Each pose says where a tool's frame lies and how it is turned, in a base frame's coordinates. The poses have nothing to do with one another.
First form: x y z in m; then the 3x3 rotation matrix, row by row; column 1 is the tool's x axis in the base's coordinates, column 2 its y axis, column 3 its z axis. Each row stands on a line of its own.
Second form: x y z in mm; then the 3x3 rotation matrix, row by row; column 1 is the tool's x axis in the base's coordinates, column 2 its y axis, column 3 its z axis. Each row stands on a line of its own. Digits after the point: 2 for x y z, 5 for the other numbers.
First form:
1:
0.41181 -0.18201 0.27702
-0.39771 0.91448 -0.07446
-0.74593 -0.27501 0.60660
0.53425 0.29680 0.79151
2:
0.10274 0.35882 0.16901
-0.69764 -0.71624 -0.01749
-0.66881 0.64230 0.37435
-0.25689 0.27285 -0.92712
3:
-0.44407 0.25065 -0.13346
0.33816 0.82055 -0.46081
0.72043 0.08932 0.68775
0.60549 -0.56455 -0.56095
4:
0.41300 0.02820 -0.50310
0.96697 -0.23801 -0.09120
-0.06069 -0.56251 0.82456
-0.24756 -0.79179 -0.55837
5:
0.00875 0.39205 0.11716
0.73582 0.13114 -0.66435
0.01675 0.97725 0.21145
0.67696 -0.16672 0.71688
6:
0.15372 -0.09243 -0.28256
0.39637 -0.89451 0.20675
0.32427 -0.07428 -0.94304
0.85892 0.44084 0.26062
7:
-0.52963 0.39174 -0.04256
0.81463 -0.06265 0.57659
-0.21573 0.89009 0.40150
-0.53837 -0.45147 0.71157
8:
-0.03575 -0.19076 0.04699
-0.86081 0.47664 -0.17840
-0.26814 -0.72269 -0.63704
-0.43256 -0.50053 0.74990
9:
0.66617 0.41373 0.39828
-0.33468 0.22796 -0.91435
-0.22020 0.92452 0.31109
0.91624 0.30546 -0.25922
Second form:
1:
411.81 -182.01 277.02
-0.39771 0.91448 -0.07446
-0.74593 -0.27501 0.60660
0.53425 0.29680 0.79151

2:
102.74 358.82 169.01
-0.69764 -0.71624 -0.01749
-0.66881 0.64230 0.37435
-0.25689 0.27285 -0.92712

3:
-444.07 250.65 -133.46
0.33816 0.82055 -0.46081
0.72043 0.08932 0.68775
0.60549 -0.56455 -0.56095

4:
413.00 28.20 -503.10
0.96697 -0.23801 -0.09120
-0.06069 -0.56251 0.82456
-0.24756 -0.79179 -0.55837

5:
8.75 392.05 117.16
0.73582 0.13114 -0.66435
0.01675 0.97725 0.21145
0.67696 -0.16672 0.71688

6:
153.72 -92.43 -282.56
0.39637 -0.89451 0.20675
0.32427 -0.07428 -0.94304
0.85892 0.44084 0.26062

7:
-529.63 391.74 -42.56
0.81463 -0.06265 0.57659
-0.21573 0.89009 0.40150
-0.53837 -0.45147 0.71157

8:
-35.75 -190.76 46.99
-0.86081 0.47664 -0.17840
-0.26814 -0.72269 -0.63704
-0.43256 -0.50053 0.74990

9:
666.17 413.73 398.28
-0.33468 0.22796 -0.91435
-0.22020 0.92452 0.31109
0.91624 0.30546 -0.25922

